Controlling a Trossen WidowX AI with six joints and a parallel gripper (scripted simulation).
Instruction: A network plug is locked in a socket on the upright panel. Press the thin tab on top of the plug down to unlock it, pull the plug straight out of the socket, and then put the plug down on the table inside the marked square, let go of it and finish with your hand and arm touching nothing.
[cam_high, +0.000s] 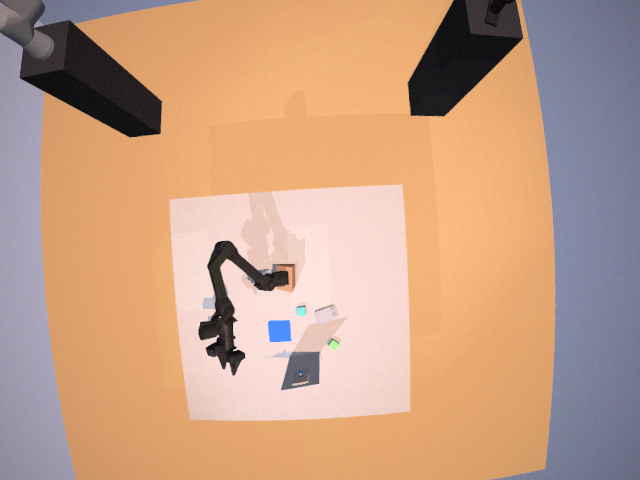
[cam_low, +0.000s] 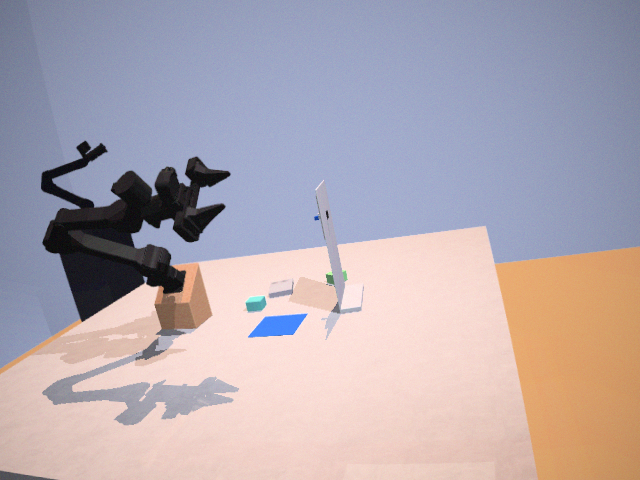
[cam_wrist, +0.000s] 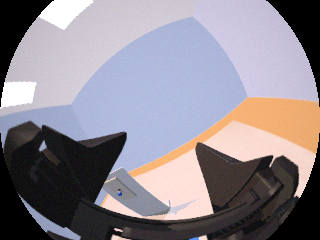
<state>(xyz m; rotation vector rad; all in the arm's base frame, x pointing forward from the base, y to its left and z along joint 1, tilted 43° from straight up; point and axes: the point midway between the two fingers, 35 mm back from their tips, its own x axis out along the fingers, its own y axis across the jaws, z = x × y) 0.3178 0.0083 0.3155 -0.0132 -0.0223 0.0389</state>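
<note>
Right now the network plug is 90 mm ahead of my gripper tip, 280 mm to the left of it and 140 mm below it. Also, from my gripper tip: blue marked square 30 mm behind, 150 mm to the left, 370 mm below; then teal cube 150 mm behind, 280 mm to the left, 360 mm below; then grey upright panel 110 mm ahead, 280 mm to the left, 230 mm below.
</note>
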